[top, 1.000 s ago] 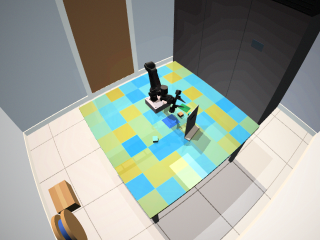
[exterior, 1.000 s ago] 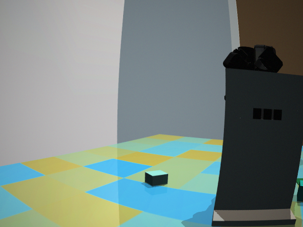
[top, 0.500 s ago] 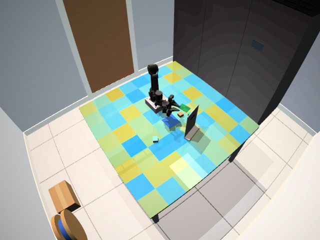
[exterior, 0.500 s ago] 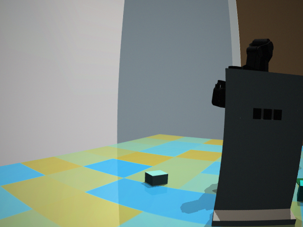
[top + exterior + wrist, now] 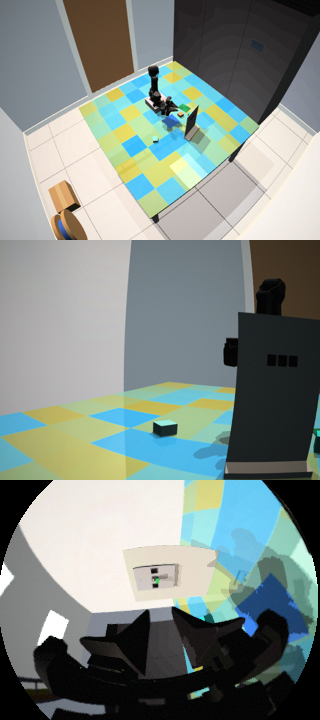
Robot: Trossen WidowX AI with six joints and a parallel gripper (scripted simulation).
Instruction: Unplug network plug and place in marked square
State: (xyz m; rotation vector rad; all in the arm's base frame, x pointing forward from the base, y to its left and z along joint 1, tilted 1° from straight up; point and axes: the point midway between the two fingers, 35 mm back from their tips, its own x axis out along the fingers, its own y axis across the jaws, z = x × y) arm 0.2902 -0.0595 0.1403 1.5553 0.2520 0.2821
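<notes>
Right now my gripper tip is 60 mm past the dark blue square, 10 mm to the left of it and 200 mm above it. Round my gripper tip: orange block: 40 mm behind, 100 mm to the left, 190 mm below; then upright panel: 140 mm ahead, 10 mm to the left, 70 mm below; then small teal piece: 40 mm ahead, 150 mm to the left, 180 mm below.
</notes>
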